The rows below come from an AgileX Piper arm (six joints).
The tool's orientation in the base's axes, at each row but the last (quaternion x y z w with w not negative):
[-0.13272 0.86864 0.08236 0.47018]
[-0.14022 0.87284 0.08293 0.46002]
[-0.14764 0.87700 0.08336 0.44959]
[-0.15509 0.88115 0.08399 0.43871]
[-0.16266 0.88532 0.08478 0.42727]
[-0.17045 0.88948 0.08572 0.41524]
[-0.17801 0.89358 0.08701 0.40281]
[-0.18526 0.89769 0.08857 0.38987]
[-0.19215 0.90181 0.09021 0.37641]
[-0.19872 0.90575 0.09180 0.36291]
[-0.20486 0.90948 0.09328 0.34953]
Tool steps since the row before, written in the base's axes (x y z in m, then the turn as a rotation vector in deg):
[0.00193 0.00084 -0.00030 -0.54 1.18 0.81]
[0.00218 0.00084 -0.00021 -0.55 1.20 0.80]
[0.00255 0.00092 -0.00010 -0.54 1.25 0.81]
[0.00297 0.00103 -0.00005 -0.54 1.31 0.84]
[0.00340 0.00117 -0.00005 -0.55 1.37 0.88]
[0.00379 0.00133 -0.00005 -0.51 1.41 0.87]
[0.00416 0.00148 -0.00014 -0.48 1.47 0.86]
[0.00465 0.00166 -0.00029 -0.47 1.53 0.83]
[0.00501 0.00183 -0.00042 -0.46 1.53 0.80]
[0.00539 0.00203 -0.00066 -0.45 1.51 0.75]
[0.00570 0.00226 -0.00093 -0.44 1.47 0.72]
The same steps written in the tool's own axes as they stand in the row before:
[-0.00089 0.00020 0.00192 -0.58 1.30 -0.55]
[-0.00114 0.00009 0.00205 -0.57 1.33 -0.55]
[-0.00150 0.00001 0.00226 -0.59 1.37 -0.54]
[-0.00185 -0.00007 0.00254 -0.63 1.43 -0.54]
[-0.00219 -0.00013 0.00285 -0.67 1.49 -0.55]
[-0.00253 -0.00019 0.00311 -0.69 1.51 -0.50]
[-0.00281 -0.00025 0.00340 -0.72 1.55 -0.46]
[-0.00314 -0.00035 0.00380 -0.72 1.60 -0.41]
[-0.00343 -0.00042 0.00408 -0.70 1.60 -0.39]
[-0.00368 -0.00048 0.00445 -0.67 1.57 -0.35]
[-0.00390 -0.00049 0.00480 -0.64 1.53 -0.33]

